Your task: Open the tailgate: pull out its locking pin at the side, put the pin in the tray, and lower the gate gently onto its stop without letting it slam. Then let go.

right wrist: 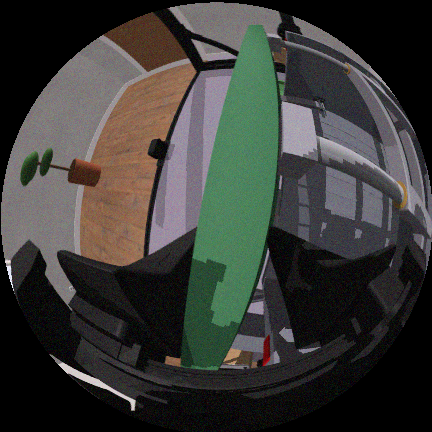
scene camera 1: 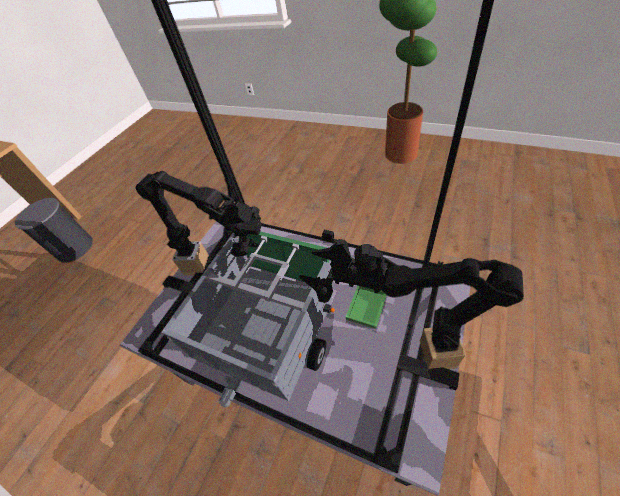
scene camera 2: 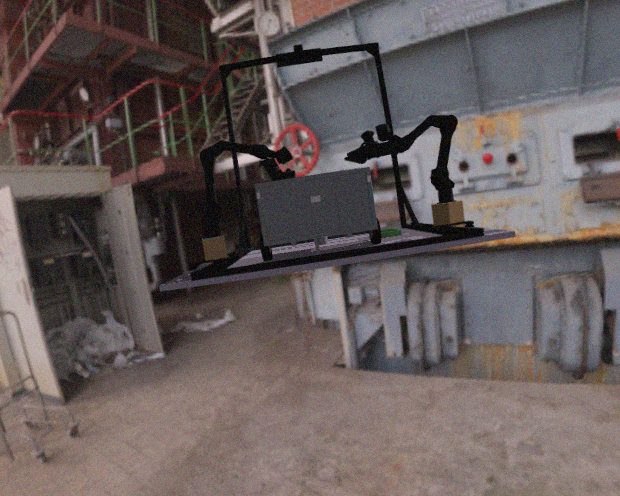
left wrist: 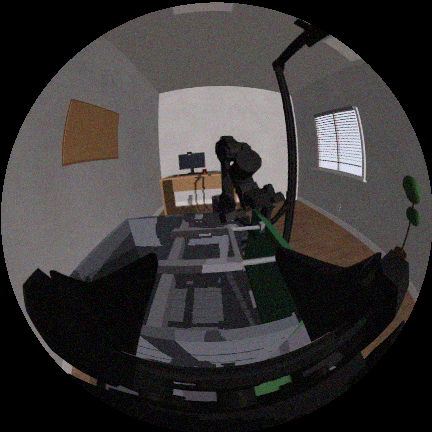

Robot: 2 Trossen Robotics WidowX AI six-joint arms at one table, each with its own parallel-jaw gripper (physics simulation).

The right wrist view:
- my right gripper
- green tailgate
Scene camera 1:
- my left gripper
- my right gripper
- grey truck bed
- green tailgate
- green tray
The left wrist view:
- my left gripper
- my right gripper
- grey truck bed
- green tailgate
